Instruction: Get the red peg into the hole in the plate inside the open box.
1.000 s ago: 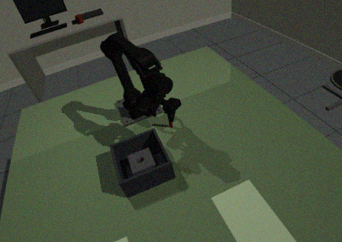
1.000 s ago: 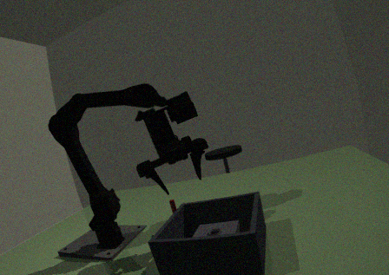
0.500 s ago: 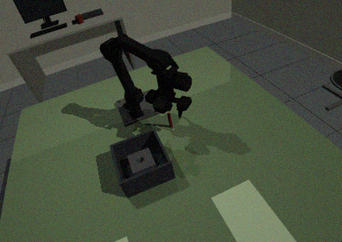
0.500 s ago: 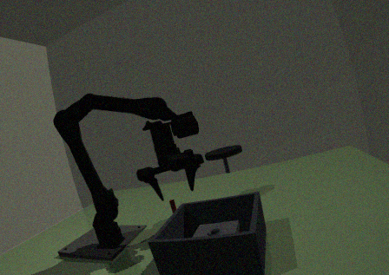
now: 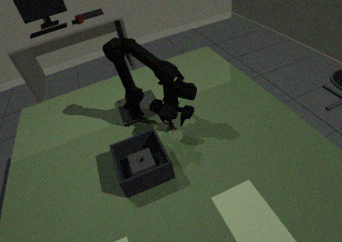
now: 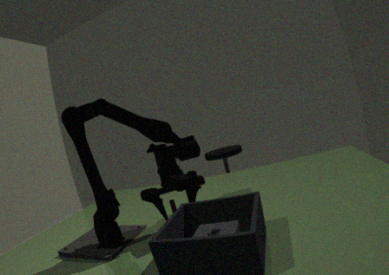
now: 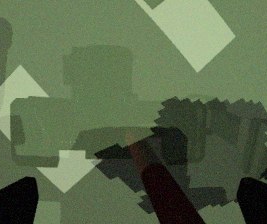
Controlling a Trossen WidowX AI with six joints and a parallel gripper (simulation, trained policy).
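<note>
Right now my gripper tip is 10 mm past the red peg and 10 mm below it. The rest, counted from my gripper tip: grey plate (130 mm ahead, 200 mm to the right, 20 mm above); then dark box (130 mm ahead, 200 mm to the right).
</note>
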